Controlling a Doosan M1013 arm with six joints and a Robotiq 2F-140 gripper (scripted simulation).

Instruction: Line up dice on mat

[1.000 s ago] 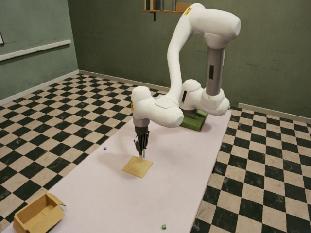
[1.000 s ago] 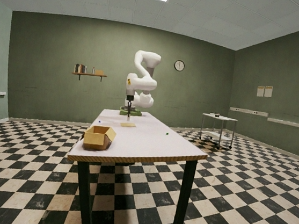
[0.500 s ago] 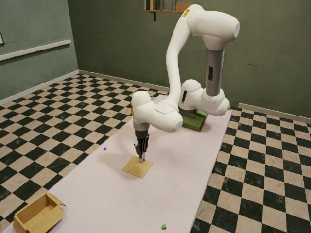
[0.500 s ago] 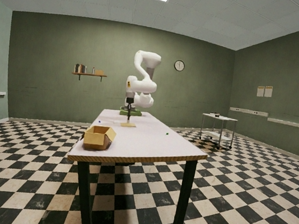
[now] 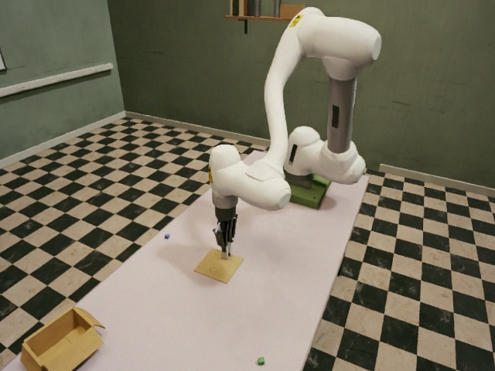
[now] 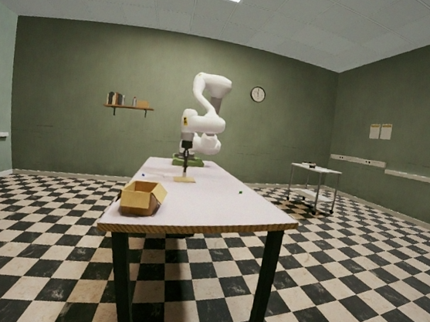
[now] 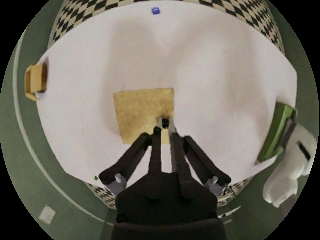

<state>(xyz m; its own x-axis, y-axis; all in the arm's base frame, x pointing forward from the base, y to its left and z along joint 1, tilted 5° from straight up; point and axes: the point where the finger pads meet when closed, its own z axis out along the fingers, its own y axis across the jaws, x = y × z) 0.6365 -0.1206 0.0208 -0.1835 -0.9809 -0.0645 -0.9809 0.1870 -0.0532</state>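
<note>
Now: the black die 30 mm below my hand. Also, from my hand: green die: 350 mm ahead, 260 mm to the left, 30 mm below; then blue die: 280 mm to the right, 30 mm below, 10 mm behind; then yellow mat: 50 mm ahead, 40 mm below, 10 mm to the right.
</note>
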